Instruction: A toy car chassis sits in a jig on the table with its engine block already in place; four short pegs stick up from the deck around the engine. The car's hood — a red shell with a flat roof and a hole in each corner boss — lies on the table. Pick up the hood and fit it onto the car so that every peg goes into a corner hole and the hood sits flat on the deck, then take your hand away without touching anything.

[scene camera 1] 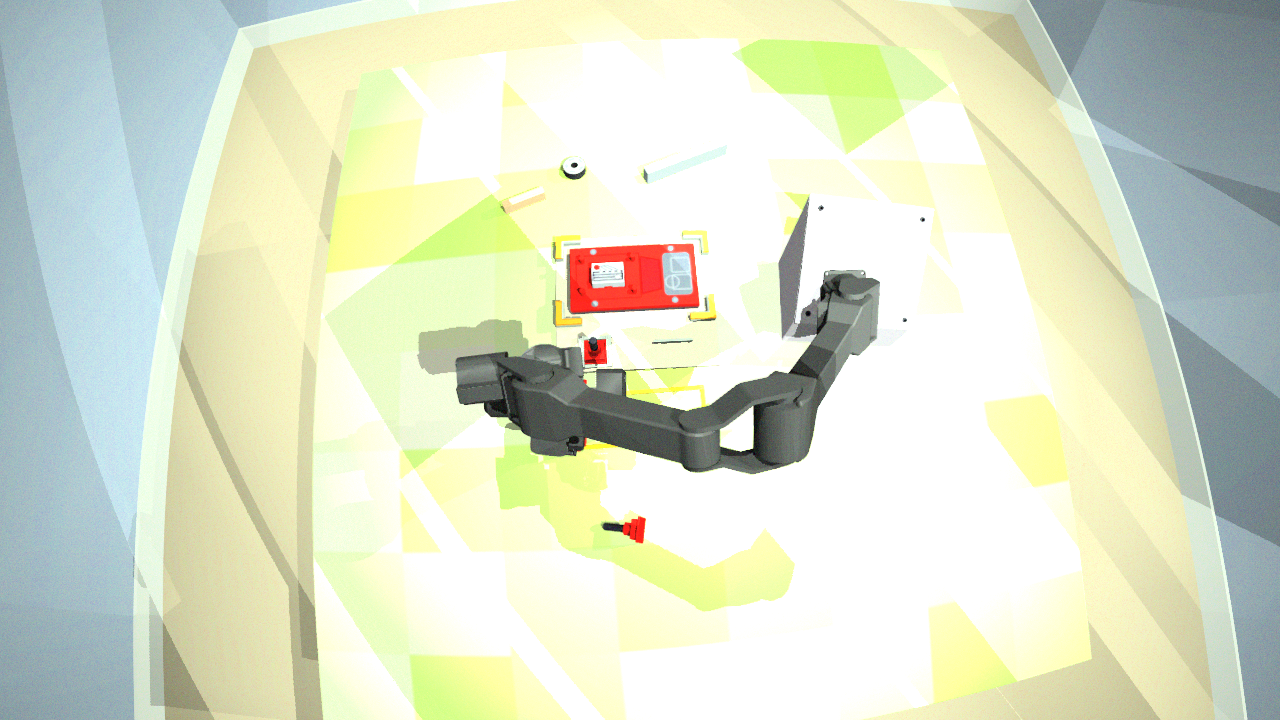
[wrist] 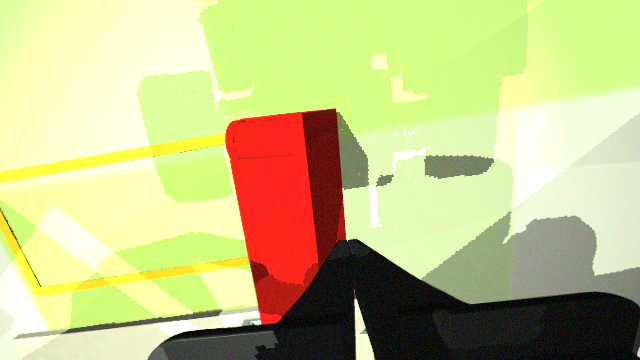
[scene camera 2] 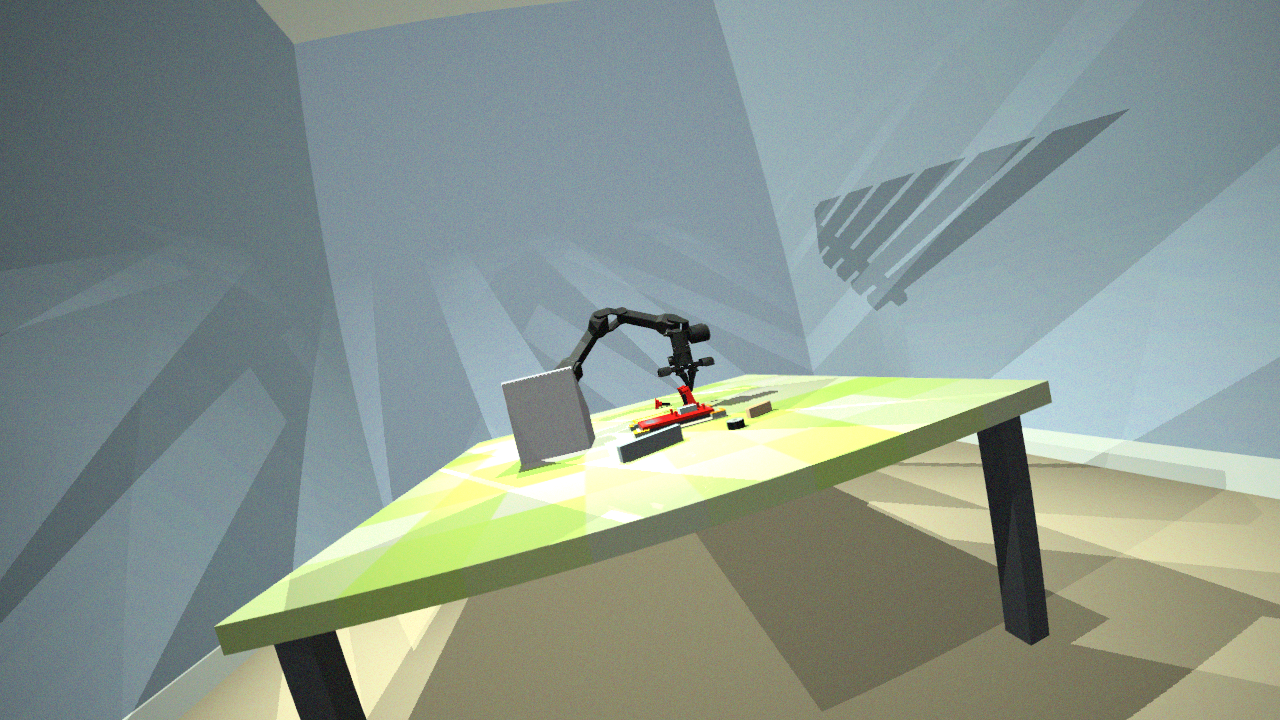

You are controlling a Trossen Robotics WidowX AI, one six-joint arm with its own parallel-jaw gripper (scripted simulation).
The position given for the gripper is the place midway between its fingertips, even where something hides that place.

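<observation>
The gripper (scene camera 1: 562, 407) is visible in scene camera 2 (scene camera 2: 691, 391) and in the wrist view (wrist: 347, 249) as well. A red hood (wrist: 291, 221) is present. A grey engine block (scene camera 1: 607, 274) is out of frame in the wrist view. A grey bar (scene camera 1: 664, 168) also appears in scene camera 2 (scene camera 2: 671, 435); in the wrist view the bar is out of frame.
</observation>
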